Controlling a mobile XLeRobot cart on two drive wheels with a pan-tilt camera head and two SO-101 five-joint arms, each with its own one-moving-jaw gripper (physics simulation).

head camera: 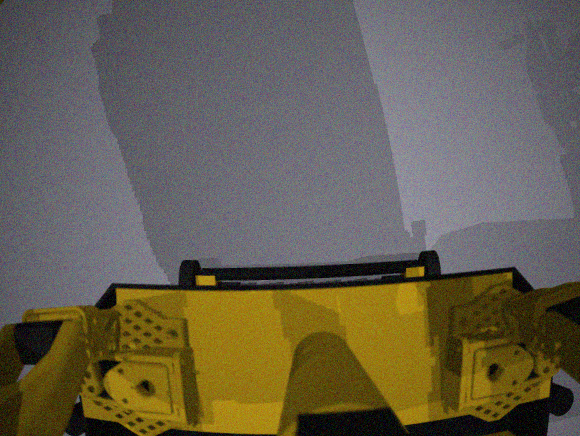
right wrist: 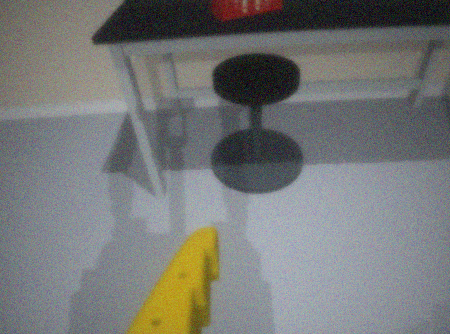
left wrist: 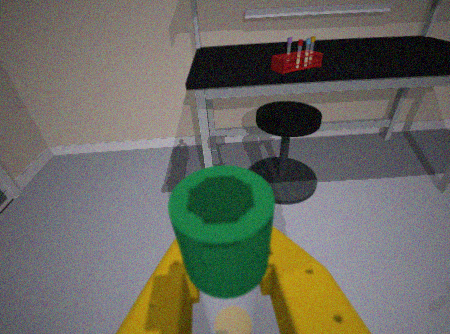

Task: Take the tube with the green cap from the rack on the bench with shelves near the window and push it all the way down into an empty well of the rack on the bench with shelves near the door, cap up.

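Where they show: left hand, its tool point: [left wrist: 205, 237]; right hand, its tool point: [right wrist: 217, 246]; left arm's base, origin of its link: [head camera: 120, 367]; right arm's base, origin of its link: [head camera: 512, 349].
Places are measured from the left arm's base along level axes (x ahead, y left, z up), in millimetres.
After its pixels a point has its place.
Note:
My left gripper [left wrist: 228, 265] {x 289, y 43, z 219 mm} is shut on the tube with the green cap [left wrist: 222, 232], which is held cap up between both jaws; part of its clear body shows below the cap. My right gripper [right wrist: 216, 240] is open; one notched jaw shows, and no object is at it. A red rack [left wrist: 296, 62] {x 1289, y -191, z 23 mm} [right wrist: 247, 9] {x 1291, y -205, z 9 mm} stands on a black-topped bench [left wrist: 225, 65] {x 1431, y 112, z -13 mm} [right wrist: 165, 25] {x 1241, y 42, z -12 mm}, beyond both grippers. Several tubes with purple, red, blue and yellow caps stand in the rack. Its wells are too small to tell apart. The head camera shows neither gripper's jaws nor the rack.
A black round stool [left wrist: 288, 118] {x 1419, y -209, z -292 mm} [right wrist: 256, 78] {x 1425, y -224, z -292 mm} stands in front of the bench, below the rack. The bench's left front leg [left wrist: 203, 127] {x 1208, y 213, z -224 mm} [right wrist: 142, 135] {x 1209, y 206, z -411 mm} stands left of the stool. The head camera looks down on the yellow cart top [head camera: 240, 350] and shadowed floor ahead of it.

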